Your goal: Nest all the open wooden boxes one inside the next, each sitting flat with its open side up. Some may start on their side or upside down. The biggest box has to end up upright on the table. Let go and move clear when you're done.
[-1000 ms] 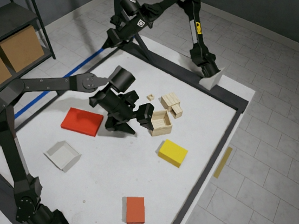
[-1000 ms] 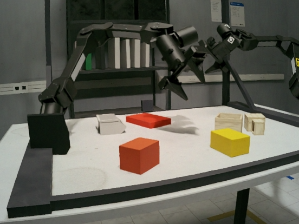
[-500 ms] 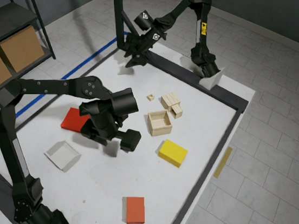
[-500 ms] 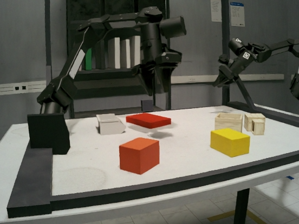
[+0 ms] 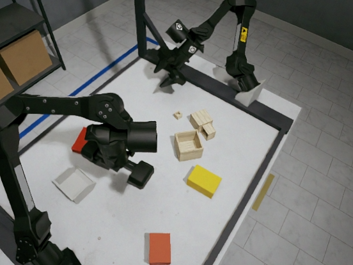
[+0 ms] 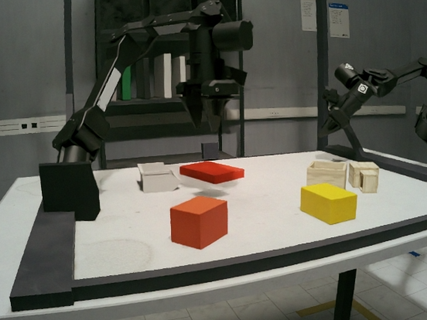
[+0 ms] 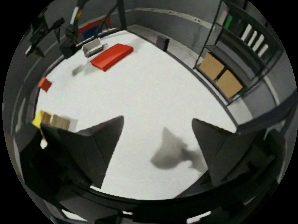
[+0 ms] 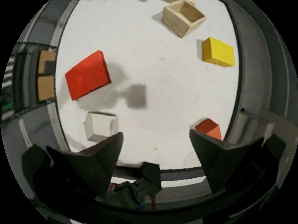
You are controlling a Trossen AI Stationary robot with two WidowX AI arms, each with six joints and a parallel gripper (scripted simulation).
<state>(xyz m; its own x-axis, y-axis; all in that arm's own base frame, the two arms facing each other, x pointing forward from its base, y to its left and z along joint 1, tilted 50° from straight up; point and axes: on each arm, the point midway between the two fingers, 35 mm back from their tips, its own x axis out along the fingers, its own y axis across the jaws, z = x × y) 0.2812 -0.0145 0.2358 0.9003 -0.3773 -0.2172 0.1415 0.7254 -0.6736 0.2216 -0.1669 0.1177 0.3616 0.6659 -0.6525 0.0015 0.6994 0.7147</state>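
Right now my left hand is 220 mm short of the medium wooden box, 80 mm above it and 10 mm to the left of it. From my left hand the other things lie so: biggest wooden box 260 mm ahead, 130 mm to the right, 100 mm below; small wooden box 270 mm ahead, 100 mm below, 20 mm to the right; tiny wooden box 130 mm ahead, 110 mm below, 40 mm to the right.
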